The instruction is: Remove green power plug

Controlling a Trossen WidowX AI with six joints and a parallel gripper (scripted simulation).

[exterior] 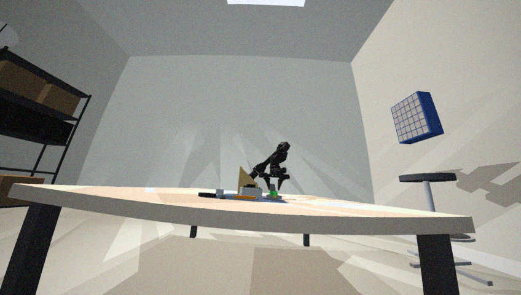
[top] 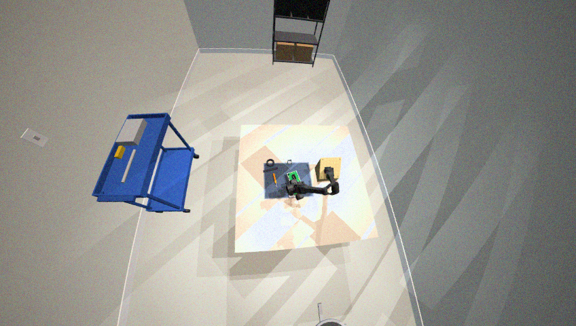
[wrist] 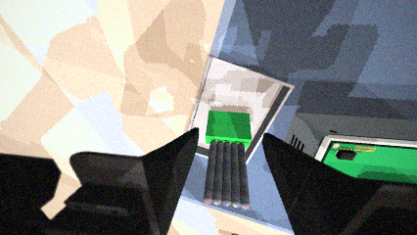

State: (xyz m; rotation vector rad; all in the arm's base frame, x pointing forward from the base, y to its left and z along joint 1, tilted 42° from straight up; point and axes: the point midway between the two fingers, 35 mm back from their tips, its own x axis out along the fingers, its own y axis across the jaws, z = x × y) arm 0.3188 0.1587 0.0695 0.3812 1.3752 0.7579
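The green power plug is 10 mm behind my gripper tip and 10 mm below it. Also, from my gripper tip: blue mat (50 mm ahead, 140 mm to the right, 50 mm below); then dark bar (210 mm ahead, 250 mm to the right, 40 mm below).
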